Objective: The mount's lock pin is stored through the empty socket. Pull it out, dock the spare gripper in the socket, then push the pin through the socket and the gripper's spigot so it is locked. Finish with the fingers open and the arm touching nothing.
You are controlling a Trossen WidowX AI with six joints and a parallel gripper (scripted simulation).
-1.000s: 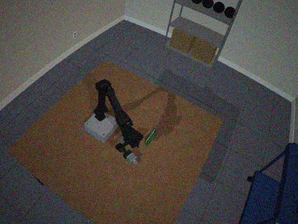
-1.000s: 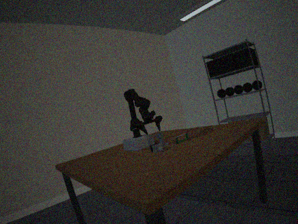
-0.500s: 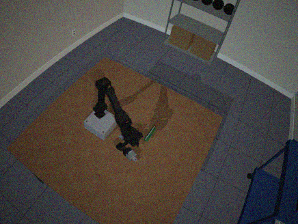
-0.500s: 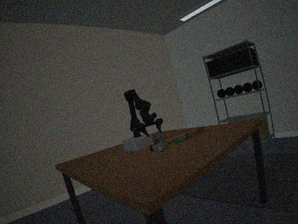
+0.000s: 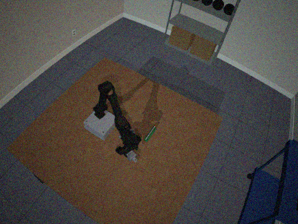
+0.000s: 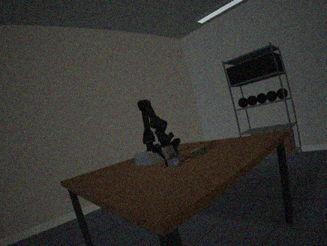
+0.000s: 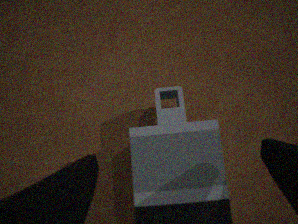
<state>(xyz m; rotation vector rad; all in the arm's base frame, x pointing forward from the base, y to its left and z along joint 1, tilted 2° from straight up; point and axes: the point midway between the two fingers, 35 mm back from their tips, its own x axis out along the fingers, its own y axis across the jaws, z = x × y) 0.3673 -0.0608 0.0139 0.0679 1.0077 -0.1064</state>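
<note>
My gripper tip is now 10 mm past the spare gripper and 40 mm above it. Also, from my gripper tip: green holder (30 mm behind, 250 mm to the left, 40 mm below); then socket mount (120 mm behind, 110 mm to the left, 10 mm below).
</note>
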